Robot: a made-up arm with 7 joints. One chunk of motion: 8 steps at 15 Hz.
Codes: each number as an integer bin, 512 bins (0 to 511) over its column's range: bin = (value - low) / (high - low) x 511, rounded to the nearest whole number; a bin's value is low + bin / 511 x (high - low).
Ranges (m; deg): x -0.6..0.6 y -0.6..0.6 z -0.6..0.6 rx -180..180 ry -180..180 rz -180..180
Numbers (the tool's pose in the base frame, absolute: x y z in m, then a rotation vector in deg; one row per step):
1: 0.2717 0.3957 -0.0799 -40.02 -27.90 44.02
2: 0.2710 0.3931 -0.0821 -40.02 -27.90 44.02
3: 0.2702 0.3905 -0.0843 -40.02 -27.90 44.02
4: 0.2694 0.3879 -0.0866 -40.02 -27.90 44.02
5: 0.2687 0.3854 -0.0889 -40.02 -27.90 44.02
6: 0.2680 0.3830 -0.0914 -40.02 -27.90 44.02
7: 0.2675 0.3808 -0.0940 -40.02 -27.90 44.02
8: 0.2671 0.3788 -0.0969 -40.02 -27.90 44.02
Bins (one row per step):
1: 371 424 221 199 216 318
2: 371 423 221 199 216 318
3: 371 422 220 199 216 318
4: 370 421 219 199 216 318
5: 370 420 218 199 216 318
6: 370 419 217 199 216 318
7: 369 418 215 199 216 318
8: 369 417 214 199 216 318

